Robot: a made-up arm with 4 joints. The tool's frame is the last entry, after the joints.
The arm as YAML. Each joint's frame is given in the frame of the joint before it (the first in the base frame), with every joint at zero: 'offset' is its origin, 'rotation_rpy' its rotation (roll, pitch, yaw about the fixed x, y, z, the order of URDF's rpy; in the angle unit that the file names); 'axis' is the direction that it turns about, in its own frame. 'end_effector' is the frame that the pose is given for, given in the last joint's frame.
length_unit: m
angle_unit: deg
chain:
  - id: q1
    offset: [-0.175, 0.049, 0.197]
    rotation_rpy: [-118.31, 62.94, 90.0]
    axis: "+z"
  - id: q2
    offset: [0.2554, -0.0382, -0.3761]
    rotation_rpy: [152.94, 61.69, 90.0]
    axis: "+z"
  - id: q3
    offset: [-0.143, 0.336, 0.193]
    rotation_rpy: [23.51, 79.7, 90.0]
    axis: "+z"
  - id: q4
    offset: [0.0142, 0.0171, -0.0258]
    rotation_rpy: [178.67, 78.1, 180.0]
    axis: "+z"
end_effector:
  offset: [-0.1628, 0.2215, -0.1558]
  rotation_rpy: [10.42, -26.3, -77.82]
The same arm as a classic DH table. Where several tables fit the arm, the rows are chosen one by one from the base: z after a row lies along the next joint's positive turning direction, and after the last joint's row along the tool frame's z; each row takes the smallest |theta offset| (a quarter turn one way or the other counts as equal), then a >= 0, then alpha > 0; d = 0 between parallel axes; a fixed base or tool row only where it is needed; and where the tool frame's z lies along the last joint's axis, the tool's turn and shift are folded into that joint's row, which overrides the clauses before.
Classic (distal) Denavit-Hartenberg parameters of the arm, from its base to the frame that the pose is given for. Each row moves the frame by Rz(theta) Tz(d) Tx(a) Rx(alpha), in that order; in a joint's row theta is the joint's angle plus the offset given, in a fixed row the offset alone. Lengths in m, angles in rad.
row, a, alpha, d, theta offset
base (fixed), -0.1199, 1.7882, 0.2272, -1.1235
q1, 0.2017, 2.0068, -0.1611, -1.4677
q2, 0.2667, 1.4061, 0.3294, 1.3948
q3, 0.0168, 1.7785, 0.2302, 0.0961
q4, -0.0076, -0.4914, -0.6543, -0.9599
tool (fixed), 0, 0, 0.5824, -1.9216

